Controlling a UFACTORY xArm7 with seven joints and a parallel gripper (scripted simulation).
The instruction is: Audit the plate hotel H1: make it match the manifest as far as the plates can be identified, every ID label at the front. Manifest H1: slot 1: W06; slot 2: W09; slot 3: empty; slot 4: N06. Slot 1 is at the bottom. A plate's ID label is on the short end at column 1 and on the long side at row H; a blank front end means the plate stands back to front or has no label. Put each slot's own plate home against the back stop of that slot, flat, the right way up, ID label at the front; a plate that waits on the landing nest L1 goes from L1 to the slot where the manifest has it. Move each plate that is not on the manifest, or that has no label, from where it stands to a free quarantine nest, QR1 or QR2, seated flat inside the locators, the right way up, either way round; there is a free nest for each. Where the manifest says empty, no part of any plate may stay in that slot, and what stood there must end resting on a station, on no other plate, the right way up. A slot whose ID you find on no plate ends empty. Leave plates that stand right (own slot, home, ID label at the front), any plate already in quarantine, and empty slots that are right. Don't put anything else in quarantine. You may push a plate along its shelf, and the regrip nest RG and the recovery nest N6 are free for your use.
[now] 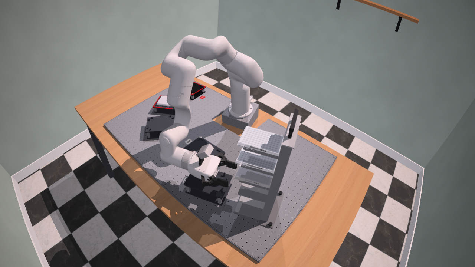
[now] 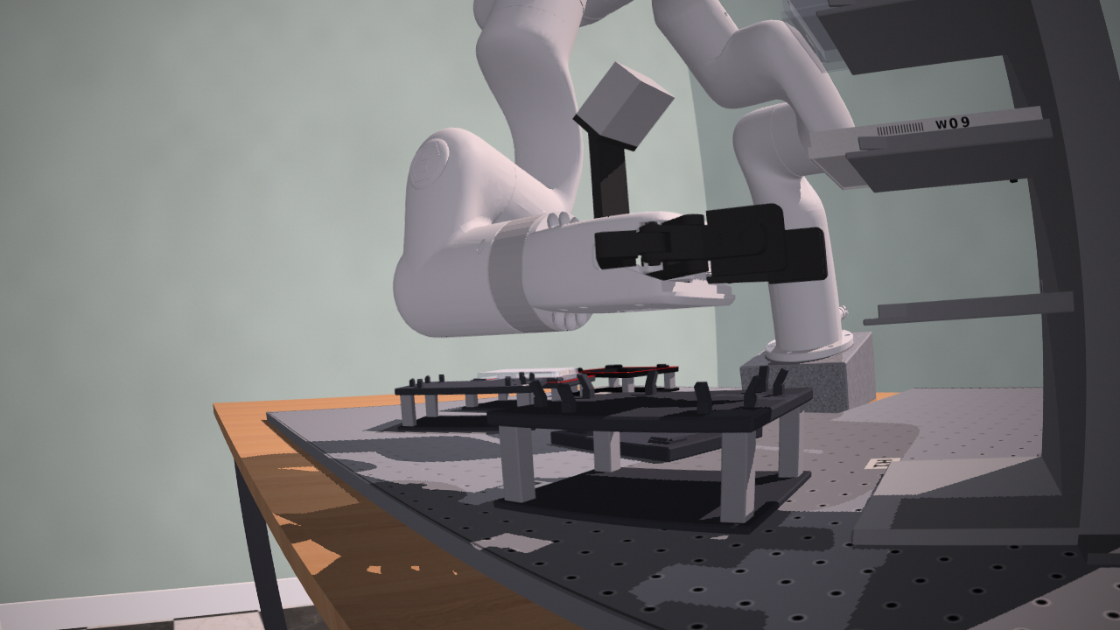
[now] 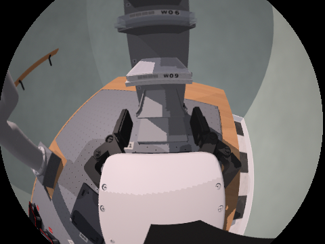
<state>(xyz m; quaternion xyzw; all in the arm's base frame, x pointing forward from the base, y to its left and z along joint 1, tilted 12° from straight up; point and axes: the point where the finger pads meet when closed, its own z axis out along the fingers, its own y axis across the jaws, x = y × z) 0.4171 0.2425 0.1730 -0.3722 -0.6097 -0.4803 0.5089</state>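
My gripper is now 30 mm past the clear well plate W06, 90 mm to the right of it and 120 mm below it. Round my hand: plate labelled W09 (30 mm behind, 90 mm to the left, 40 mm above); then raised black nest (20 mm ahead, 90 mm to the right, 90 mm below); then plate hotel (50 mm behind, 160 mm to the left, 60 mm above).
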